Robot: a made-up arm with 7 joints.
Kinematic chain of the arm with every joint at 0, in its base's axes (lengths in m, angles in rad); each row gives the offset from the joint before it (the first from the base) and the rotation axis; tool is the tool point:
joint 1: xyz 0.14 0 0.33 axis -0.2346 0.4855 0.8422
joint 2: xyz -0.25 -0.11 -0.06 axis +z
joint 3: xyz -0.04 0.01 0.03 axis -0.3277 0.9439 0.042
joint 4: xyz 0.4 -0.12 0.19 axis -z
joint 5: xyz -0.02 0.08 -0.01 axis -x
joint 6: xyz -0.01 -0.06 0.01 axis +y
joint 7: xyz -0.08 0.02 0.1 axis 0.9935 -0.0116 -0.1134
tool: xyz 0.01 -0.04 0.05
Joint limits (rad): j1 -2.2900..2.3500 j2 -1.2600..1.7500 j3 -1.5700..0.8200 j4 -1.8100..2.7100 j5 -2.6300..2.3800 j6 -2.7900..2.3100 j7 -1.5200..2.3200
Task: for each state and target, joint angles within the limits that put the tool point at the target. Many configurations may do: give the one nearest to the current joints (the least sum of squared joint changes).
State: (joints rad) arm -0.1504 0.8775 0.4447 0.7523 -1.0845 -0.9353 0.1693
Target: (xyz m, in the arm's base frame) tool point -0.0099 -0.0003 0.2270
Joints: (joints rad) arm 0.4090 0.8430 0.8200 0.5315 -1.1714 -0.9874 0.2119
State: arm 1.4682 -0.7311 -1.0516 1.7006 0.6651 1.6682 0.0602
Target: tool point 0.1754 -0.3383 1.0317
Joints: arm 1.2724 -1.2600 -1.2212 1.6533 0.5875 1.4625 0.2043
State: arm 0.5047 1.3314 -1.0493 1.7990 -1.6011 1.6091 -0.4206
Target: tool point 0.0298 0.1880 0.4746
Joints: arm 0.6468 1.7187 -0.3365 1.8132 -1.7873 1.4744 -0.2640
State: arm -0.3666 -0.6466 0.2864 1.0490 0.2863 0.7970 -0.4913
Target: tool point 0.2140 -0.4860 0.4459
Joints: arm -0.2726 -0.5515 0.4088 1.0347 0.3299 0.7874 -0.5069
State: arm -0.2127 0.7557 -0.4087 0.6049 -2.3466 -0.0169 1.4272
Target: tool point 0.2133 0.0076 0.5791
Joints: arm 0.0009 0.3364 -0.5090 1.1406 -2.6300 -0.0117 1.4469
